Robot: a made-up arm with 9 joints. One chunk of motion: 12 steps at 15 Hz.
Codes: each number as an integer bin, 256 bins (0 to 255) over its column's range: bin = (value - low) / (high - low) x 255, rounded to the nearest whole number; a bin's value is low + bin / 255 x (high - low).
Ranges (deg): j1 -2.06..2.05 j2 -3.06..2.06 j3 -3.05..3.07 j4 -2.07..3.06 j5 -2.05..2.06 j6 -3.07..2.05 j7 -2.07..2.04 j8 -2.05..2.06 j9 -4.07..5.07
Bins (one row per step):
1: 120 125 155 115 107 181 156 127 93
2: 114 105 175 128 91 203 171 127 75
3: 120 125 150 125 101 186 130 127 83
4: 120 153 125 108 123 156 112 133 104
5: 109 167 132 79 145 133 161 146 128
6: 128 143 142 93 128 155 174 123 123
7: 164 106 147 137 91 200 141 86 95
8: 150 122 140 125 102 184 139 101 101
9: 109 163 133 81 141 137 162 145 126
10: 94 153 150 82 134 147 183 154 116
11: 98 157 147 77 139 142 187 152 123
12: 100 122 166 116 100 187 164 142 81
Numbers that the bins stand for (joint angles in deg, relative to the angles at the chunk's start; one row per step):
1: -0.13 -0.55 0.67 0.24 -0.33 0.56 0.44 0.00 -0.74
2: -0.22 -0.95 1.15 0.51 -0.58 1.01 0.69 0.00 -1.38
3: -0.13 -0.55 0.55 0.44 -0.42 0.66 0.03 0.00 -1.10
4: -0.13 0.01 -0.05 0.10 -0.07 0.06 -0.26 0.09 -0.34
5: -0.30 0.29 0.12 -0.48 0.29 -0.40 0.52 0.30 0.52
6: 0.00 -0.19 0.36 -0.20 0.01 0.04 0.73 -0.07 0.34
7: 0.58 -0.93 0.48 0.69 -0.58 0.95 0.20 -0.66 -0.66
8: 0.36 -0.61 0.31 0.44 -0.41 0.62 0.17 -0.42 -0.45
9: -0.30 0.21 0.14 -0.44 0.22 -0.32 0.54 0.29 0.45
10: -0.54 0.01 0.55 -0.42 0.11 -0.12 0.88 0.43 0.09
11: -0.48 0.09 0.48 -0.52 0.19 -0.22 0.94 0.40 0.34
12: -0.45 -0.61 0.93 0.26 -0.44 0.68 0.57 0.24 -1.17

